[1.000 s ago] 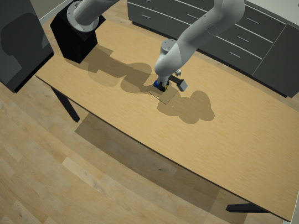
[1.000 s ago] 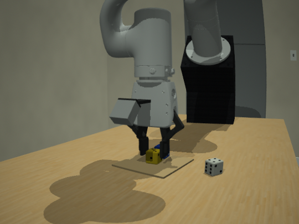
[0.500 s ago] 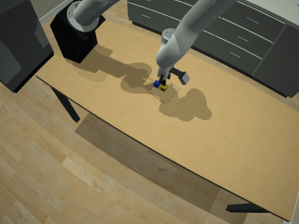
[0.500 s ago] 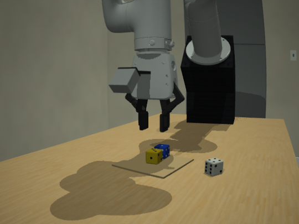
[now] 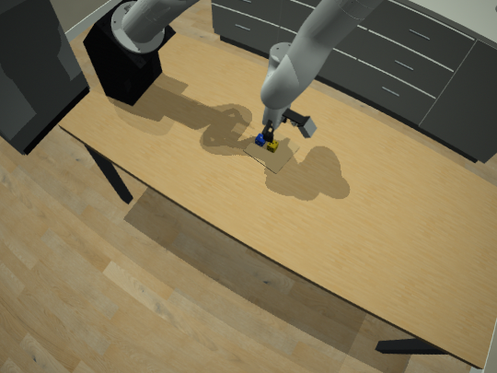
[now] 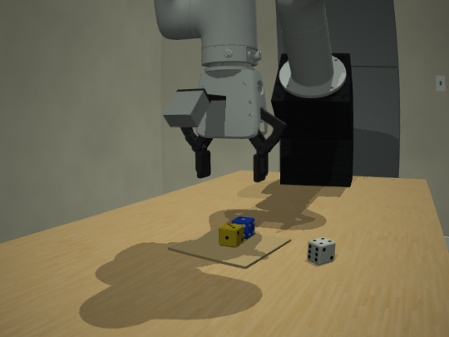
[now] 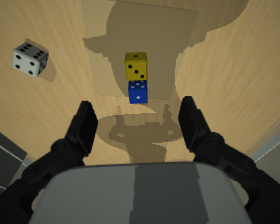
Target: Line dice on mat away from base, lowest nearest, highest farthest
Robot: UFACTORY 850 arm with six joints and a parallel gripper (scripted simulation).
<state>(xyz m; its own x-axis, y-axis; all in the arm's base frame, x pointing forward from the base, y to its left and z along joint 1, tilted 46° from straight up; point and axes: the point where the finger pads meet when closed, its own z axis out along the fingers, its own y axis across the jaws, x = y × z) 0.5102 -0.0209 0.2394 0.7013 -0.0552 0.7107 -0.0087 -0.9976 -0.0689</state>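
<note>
Right now my hand is 20 mm short of the white die, 150 mm to the right of it and 100 mm above it. Also, from my hand: tan mat: 110 mm below; blue die: 40 mm behind, 100 mm below; yellow die: 100 mm below.
</note>
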